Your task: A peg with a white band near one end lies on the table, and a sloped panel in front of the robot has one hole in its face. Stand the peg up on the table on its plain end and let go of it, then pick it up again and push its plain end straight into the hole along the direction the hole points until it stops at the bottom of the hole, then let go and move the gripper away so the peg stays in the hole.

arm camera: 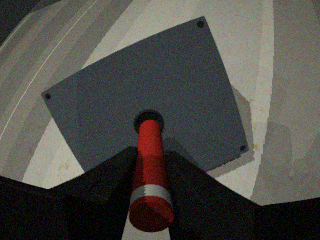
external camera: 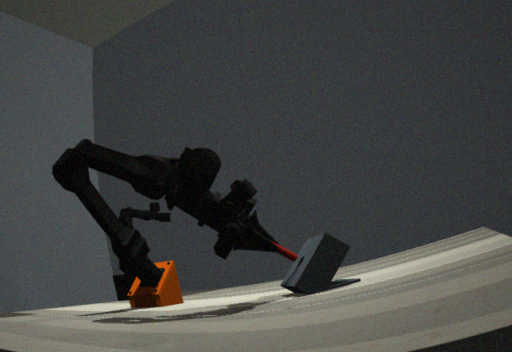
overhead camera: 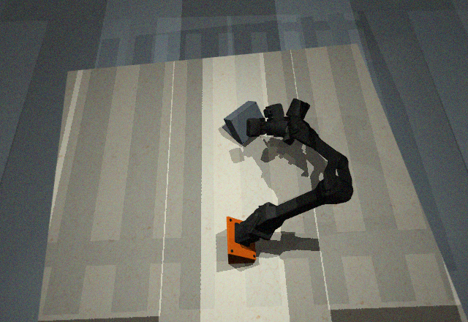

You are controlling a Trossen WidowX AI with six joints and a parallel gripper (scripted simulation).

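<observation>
My gripper tip is 40 mm short of the grey sloped panel, 40 mm to the right of it and 50 mm above it. Round my gripper tip: peg (10 mm behind, 10 mm to the right, 10 mm above); then thin foot plate (60 mm ahead, 60 mm to the left, 100 mm below).
</observation>
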